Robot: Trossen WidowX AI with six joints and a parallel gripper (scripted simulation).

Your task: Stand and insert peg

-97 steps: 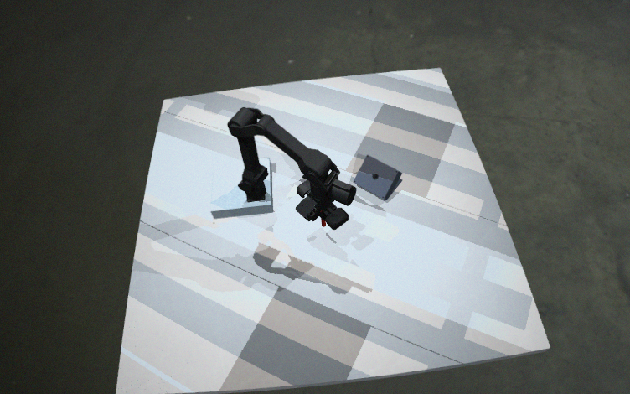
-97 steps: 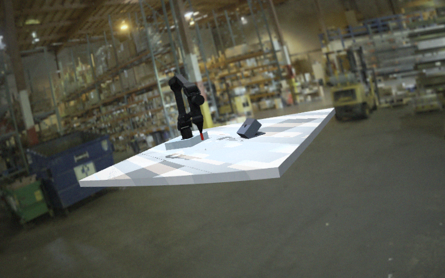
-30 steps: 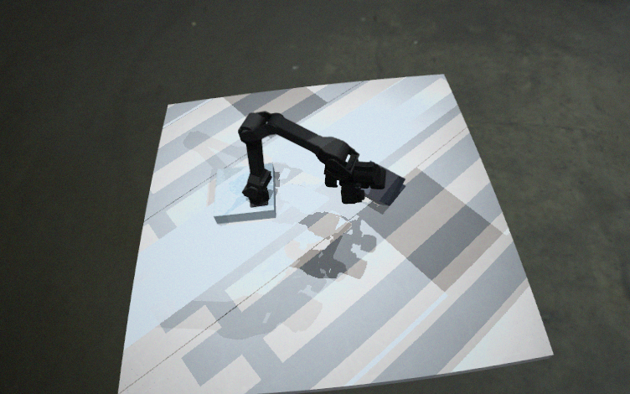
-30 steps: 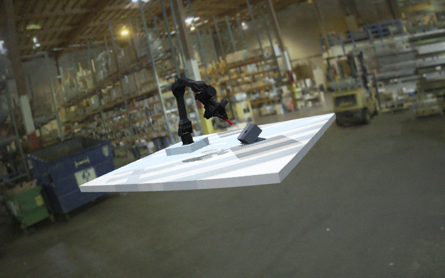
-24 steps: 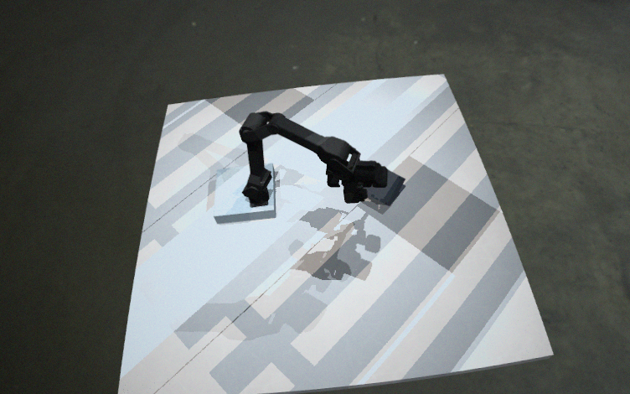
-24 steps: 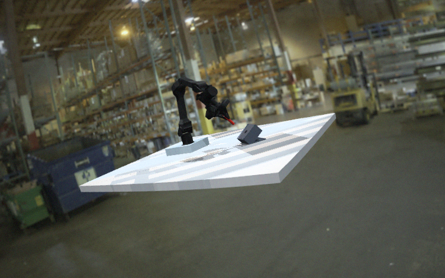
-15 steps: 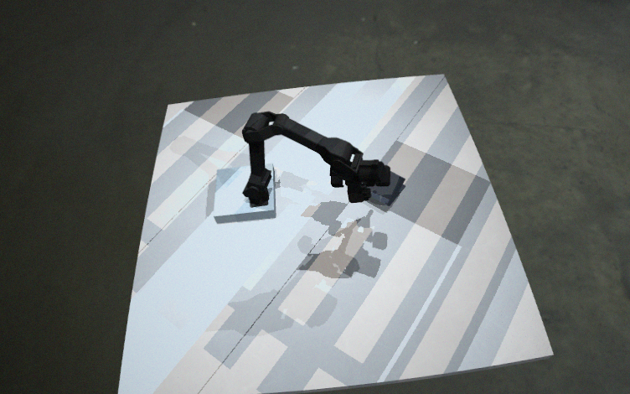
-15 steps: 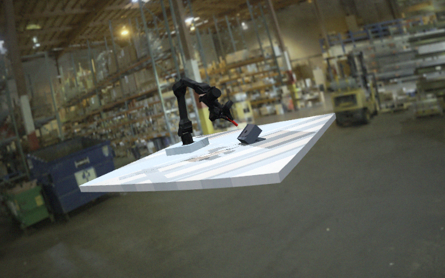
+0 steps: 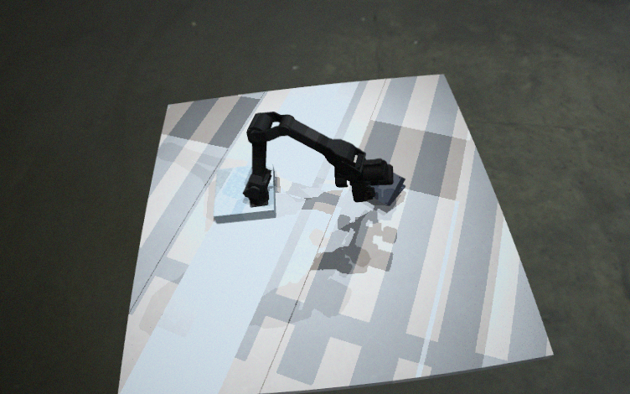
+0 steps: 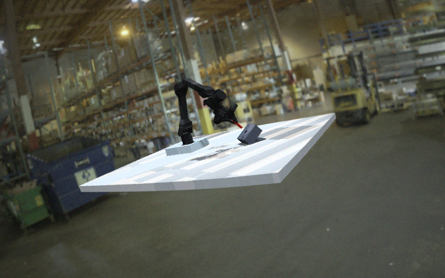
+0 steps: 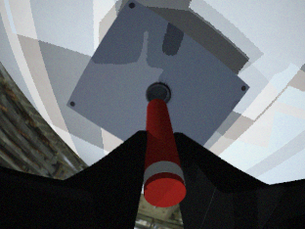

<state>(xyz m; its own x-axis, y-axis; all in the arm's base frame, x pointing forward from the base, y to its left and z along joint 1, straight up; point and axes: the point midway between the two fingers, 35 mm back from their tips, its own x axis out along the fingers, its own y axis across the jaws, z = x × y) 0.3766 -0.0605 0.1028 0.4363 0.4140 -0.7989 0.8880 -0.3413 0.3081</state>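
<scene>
Right now the dark sloped panel is 80 mm below my gripper tip, 40 mm to the left of it and 40 mm ahead of it. From my gripper tip the other things lie so: red peg 10 mm to the right, 10 mm behind, 10 mm above.
</scene>
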